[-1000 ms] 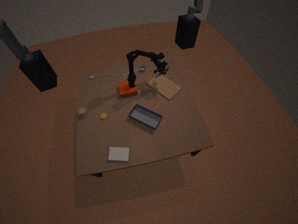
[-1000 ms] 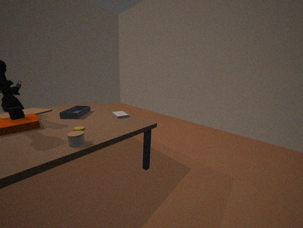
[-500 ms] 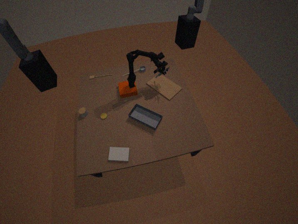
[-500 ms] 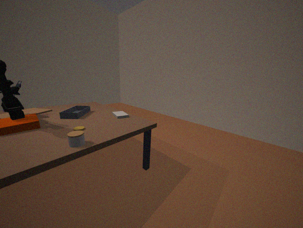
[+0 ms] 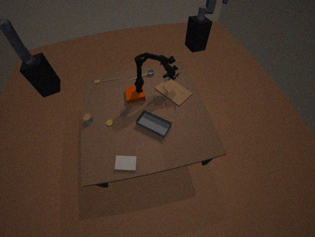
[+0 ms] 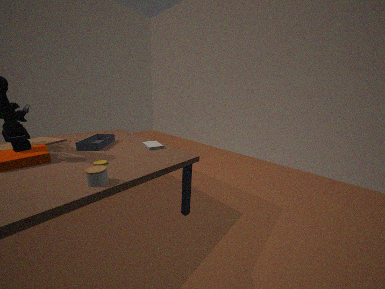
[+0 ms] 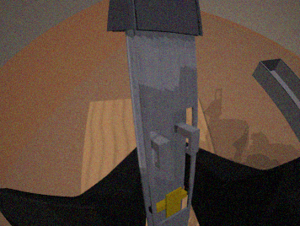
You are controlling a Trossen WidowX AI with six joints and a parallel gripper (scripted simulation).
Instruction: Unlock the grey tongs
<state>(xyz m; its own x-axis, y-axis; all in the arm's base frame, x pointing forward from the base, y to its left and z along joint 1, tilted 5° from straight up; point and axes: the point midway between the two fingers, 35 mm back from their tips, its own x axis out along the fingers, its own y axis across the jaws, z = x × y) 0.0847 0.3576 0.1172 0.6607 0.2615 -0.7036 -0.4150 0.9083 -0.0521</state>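
Now: the yellow lock piece 30 mm behind my gripper tip, 10 mm to the right of it and 20 mm above it. From my gripper tip the other things lie so: white pad (570 mm ahead, 720 mm to the right, 170 mm below); then wooden board (170 mm below); then roasting tin (310 mm ahead, 360 mm to the right, 150 mm below).
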